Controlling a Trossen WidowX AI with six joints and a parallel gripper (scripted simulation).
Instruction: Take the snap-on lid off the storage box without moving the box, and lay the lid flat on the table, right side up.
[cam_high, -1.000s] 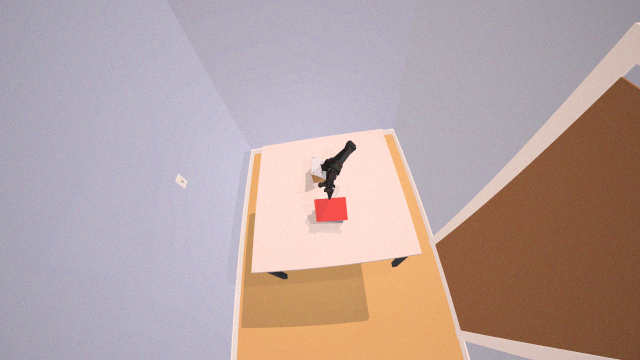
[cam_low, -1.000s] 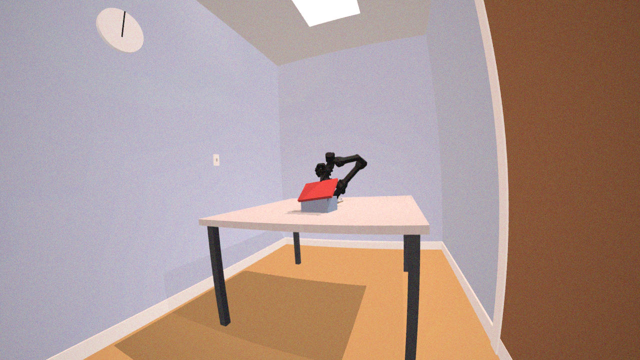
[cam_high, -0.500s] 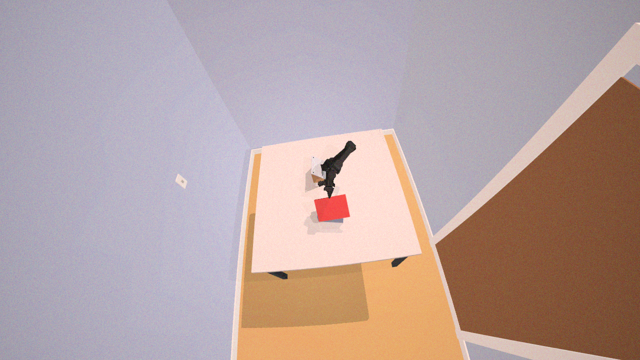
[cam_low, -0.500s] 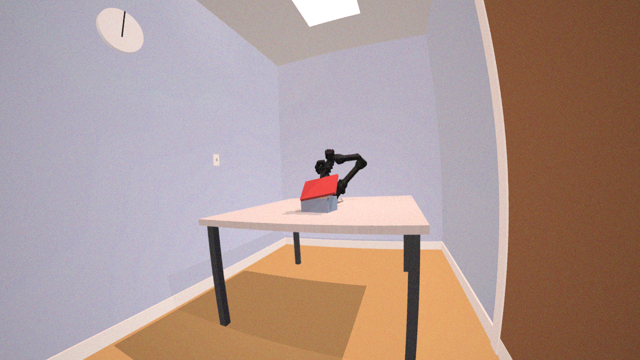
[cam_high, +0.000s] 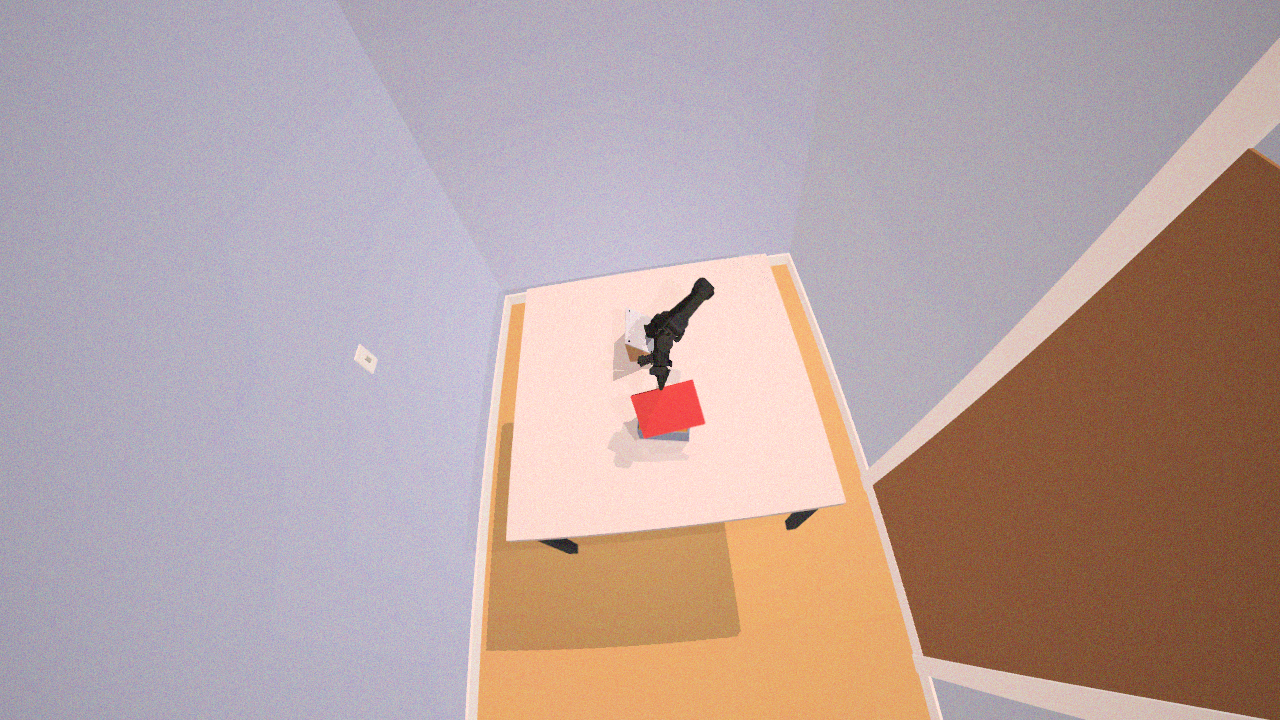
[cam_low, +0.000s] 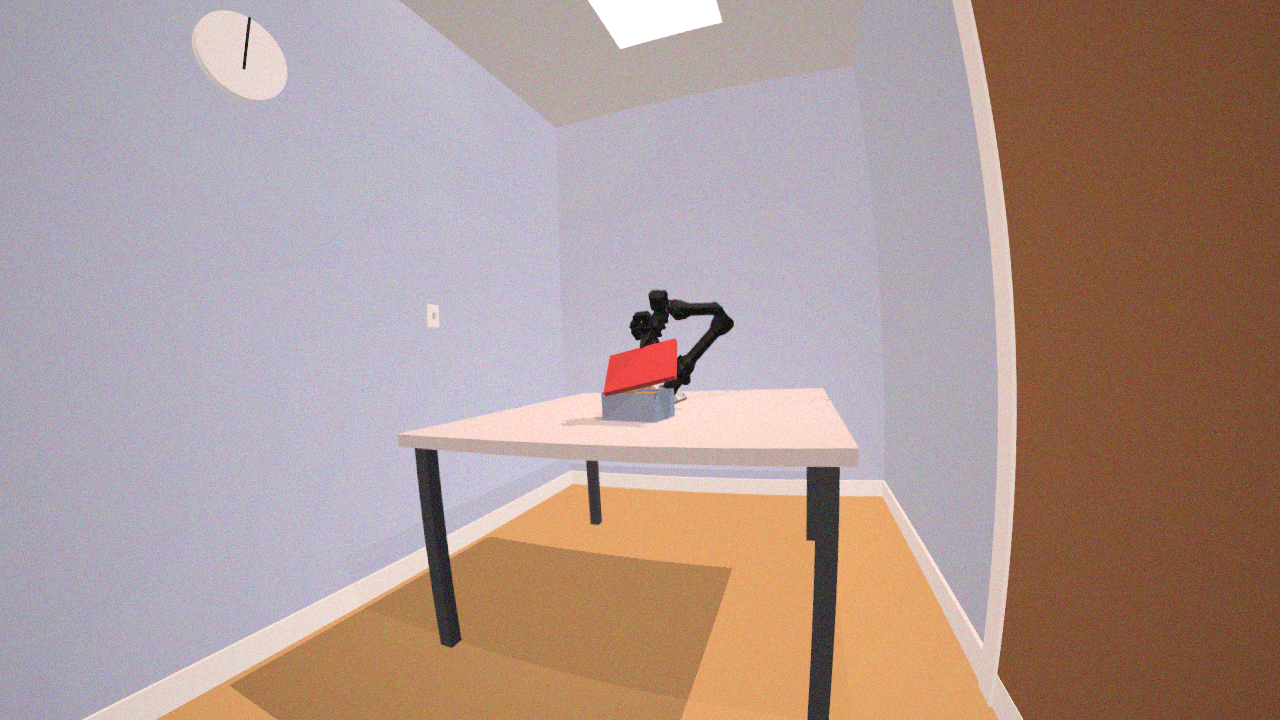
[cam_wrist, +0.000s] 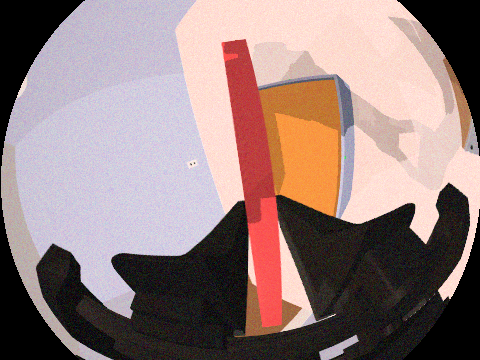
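Now: the red lid 60 mm ahead of my gripper tip, 10 mm to the left of it and 50 mm below it. Also, from my gripper tip: storage box (40 mm ahead, 10 mm to the right, 180 mm below).
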